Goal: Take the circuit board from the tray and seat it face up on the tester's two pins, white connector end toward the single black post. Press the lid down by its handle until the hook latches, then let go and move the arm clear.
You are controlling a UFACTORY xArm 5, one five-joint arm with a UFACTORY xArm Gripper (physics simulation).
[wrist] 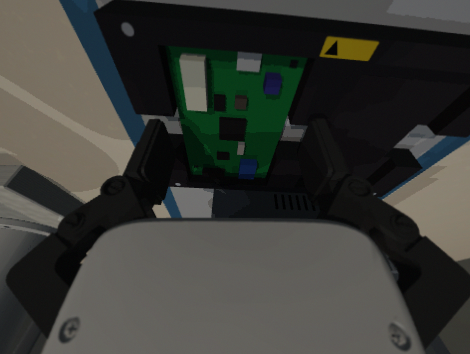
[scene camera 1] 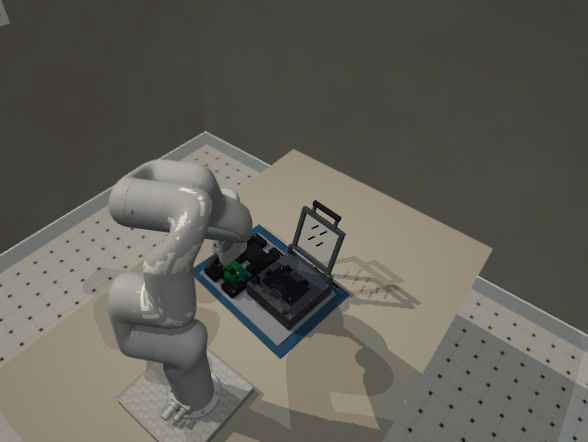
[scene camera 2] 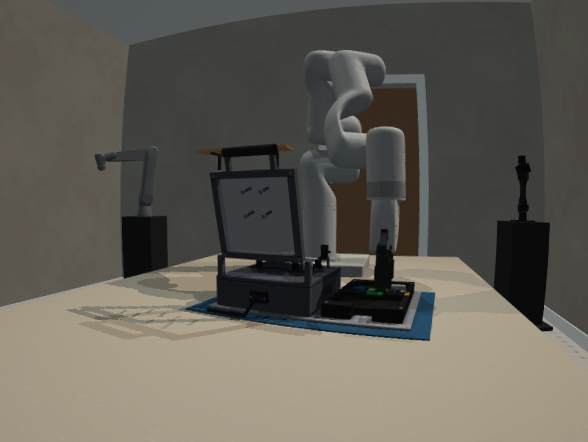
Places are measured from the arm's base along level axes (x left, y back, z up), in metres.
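Pixels of known places: gripper, fingertip midpoint: (wrist: 236,136) (scene camera 1: 231,266) (scene camera 2: 384,283); arm's base, origin of the base link: (wrist: 31,232) (scene camera 1: 195,393).
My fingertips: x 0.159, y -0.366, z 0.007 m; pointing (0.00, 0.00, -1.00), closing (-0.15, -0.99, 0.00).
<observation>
Ahead of a thing's pixels: the offset from my fingertips to its middle. "spot": to the spot under its first point. Level surfaces: height alone.
The green circuit board {dx -0.010, dy +0.005, dz -0.013 m} (scene camera 1: 235,272) (scene camera 2: 375,293) (wrist: 205,132) lies face up in the black tray (scene camera 2: 390,313) (wrist: 225,34). Its white connector {dx +0.030, dy +0.018, dz -0.012 m} (wrist: 194,82) is at the upper left in the wrist view. My gripper (scene camera 2: 384,284) (wrist: 236,136) is open and empty, pointing down low over the tray, with one finger on each side of the board near the tray's side gaps. The arm partly hides it in scene camera 1. The tester (scene camera 1: 300,314) (scene camera 2: 235,294) (wrist: 240,204) stands beside the tray. Its lid {dx -0.218, dy -0.135, dz +0.130 m} (scene camera 1: 316,239) (scene camera 2: 257,227) stands raised, handle {dx -0.224, dy -0.157, dz +0.232 m} (scene camera 1: 327,210) (scene camera 2: 249,150) on top. Pins and post are too small to tell apart.
A blue-edged mat {dz -0.034 m} (scene camera 1: 280,349) (scene camera 2: 422,325) lies under the tray and tester on the table {dz -0.036 m} (scene camera 1: 400,260) (scene camera 2: 250,390). A black cable {spot: dx -0.227, dy -0.148, dz -0.018 m} (scene camera 2: 248,308) runs from the tester's back. Two other arms stand on black pedestals (scene camera 2: 145,245) (scene camera 2: 522,270) away from the table.
</observation>
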